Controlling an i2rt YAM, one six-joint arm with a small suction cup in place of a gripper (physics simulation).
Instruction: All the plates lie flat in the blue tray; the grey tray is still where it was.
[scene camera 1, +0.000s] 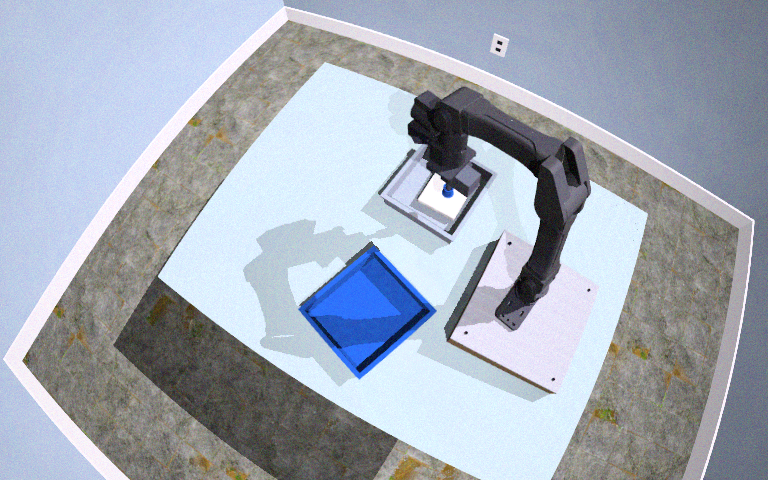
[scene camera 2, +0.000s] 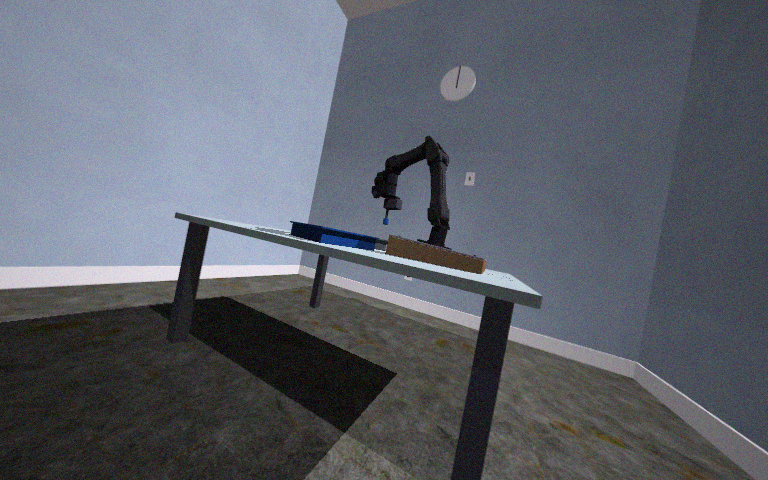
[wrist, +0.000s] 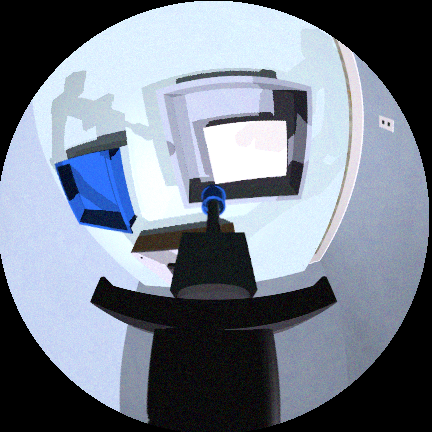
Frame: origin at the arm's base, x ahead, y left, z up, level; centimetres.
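Where they show: end effector, tool point: (scene camera 1: 447, 193) (scene camera 2: 385, 224) (wrist: 213, 194); arm's base, origin of the base link: (scene camera 1: 526, 292) (scene camera 2: 435, 246).
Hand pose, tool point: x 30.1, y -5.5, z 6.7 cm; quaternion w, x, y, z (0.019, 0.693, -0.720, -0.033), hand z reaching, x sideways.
Note:
Each offset is from my tool point to the top centre of the thing. Level surfaces: height alone.
A white square plate @[dx +3.0, dy -6.4, dz -10.2 cm] (scene camera 1: 433, 204) (wrist: 245, 150) lies flat in the grey tray @[dx +4.8, dy -5.0, dz -7.7 cm] (scene camera 1: 408, 183) (wrist: 240, 104); I cannot tell whether more plates lie under it. The blue tray @[dx -2.4, dy +33.5, dz -7.7 cm] (scene camera 1: 353, 291) (scene camera 2: 346, 241) (wrist: 95, 175) stands apart from the grey one, and no plate shows in it. My suction cup (scene camera 1: 448, 191) (scene camera 2: 385, 221) (wrist: 213, 194) is blue and hangs above the grey tray. It overlaps the plate in scene camera 1, but a gap shows below it in scene camera 2. Nothing hangs from the cup, so it is open. The plate does not show in scene camera 2.
The arm stands on a thick board (scene camera 1: 543, 339) (scene camera 2: 433, 254) (wrist: 156, 262) on the pale table @[dz -12.7 cm] (scene camera 1: 254, 169), beside both trays. The grey tray's raised walls surround the plate. The arm's wrist hides part of the grey tray's far side in scene camera 1.

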